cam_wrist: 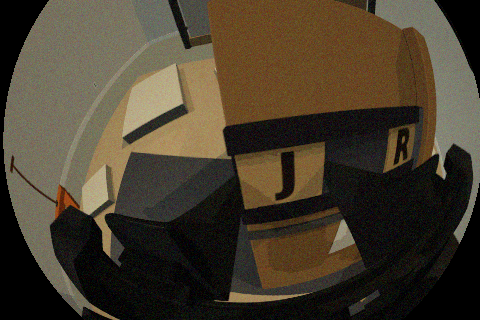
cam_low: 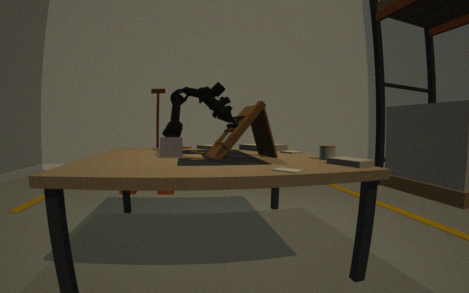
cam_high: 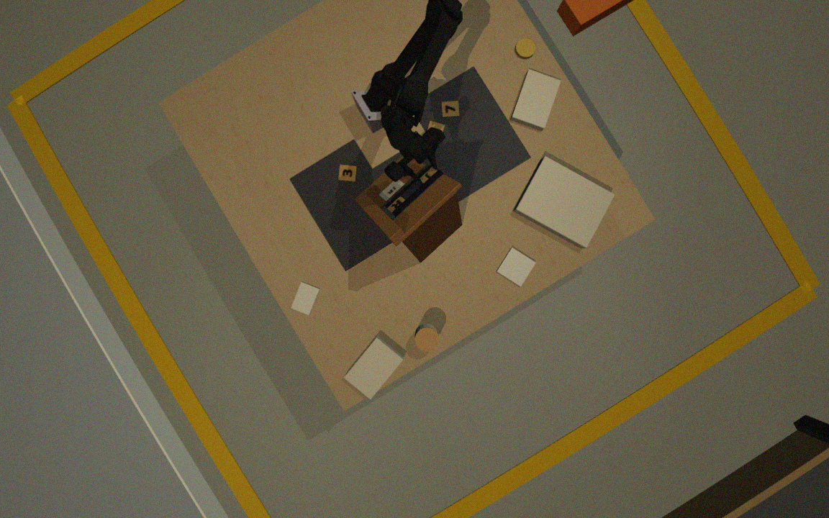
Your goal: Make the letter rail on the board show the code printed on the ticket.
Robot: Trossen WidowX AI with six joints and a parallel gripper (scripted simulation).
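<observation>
My gripper tip is 110 mm to the left of the white ticket, 70 mm above it and 40 mm past it. Also, from my gripper tip: white box 380 mm to the left, 290 mm ahead, 160 mm below; dark mat 180 mm below, 130 mm behind, 10 mm to the right; j tile right at my gripper tip.
</observation>
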